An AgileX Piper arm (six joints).
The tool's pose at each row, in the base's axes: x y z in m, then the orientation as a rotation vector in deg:
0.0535, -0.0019, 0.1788, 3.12, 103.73, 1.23
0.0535, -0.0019, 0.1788, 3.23, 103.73, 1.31
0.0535, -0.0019, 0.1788, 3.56, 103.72, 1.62
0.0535, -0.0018, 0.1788, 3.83, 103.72, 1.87
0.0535, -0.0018, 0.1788, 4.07, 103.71, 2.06
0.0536, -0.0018, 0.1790, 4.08, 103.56, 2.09
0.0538, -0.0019, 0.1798, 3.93, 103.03, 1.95
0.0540, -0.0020, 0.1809, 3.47, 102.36, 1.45
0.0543, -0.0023, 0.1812, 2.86, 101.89, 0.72
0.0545, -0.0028, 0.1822, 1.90, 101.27, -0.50
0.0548, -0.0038, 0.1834, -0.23, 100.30, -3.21
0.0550, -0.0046, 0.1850, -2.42, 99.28, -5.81
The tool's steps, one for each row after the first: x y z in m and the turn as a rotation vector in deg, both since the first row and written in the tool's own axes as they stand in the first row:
0.0000, 0.0000, 0.0000, 0.00, 0.00, 0.12
0.0000, 0.0000, 0.0000, -0.03, 0.00, 0.51
0.0000, 0.0001, 0.0000, -0.06, 0.01, 0.83
0.0000, 0.0001, 0.0000, -0.06, 0.01, 1.09
-0.0002, 0.0001, 0.0000, -0.08, -0.14, 1.12
-0.0010, 0.0001, 0.0001, -0.07, -0.67, 0.95
-0.0022, 0.0000, 0.0000, 0.01, -1.36, 0.38
-0.0025, -0.0003, 0.0002, 0.17, -1.85, -0.43
-0.0036, -0.0007, 0.0002, 0.48, -2.50, -1.74
-0.0049, -0.0017, 0.0002, 1.17, -3.50, -4.66
-0.0065, -0.0024, 0.0000, 1.77, -4.49, -7.59

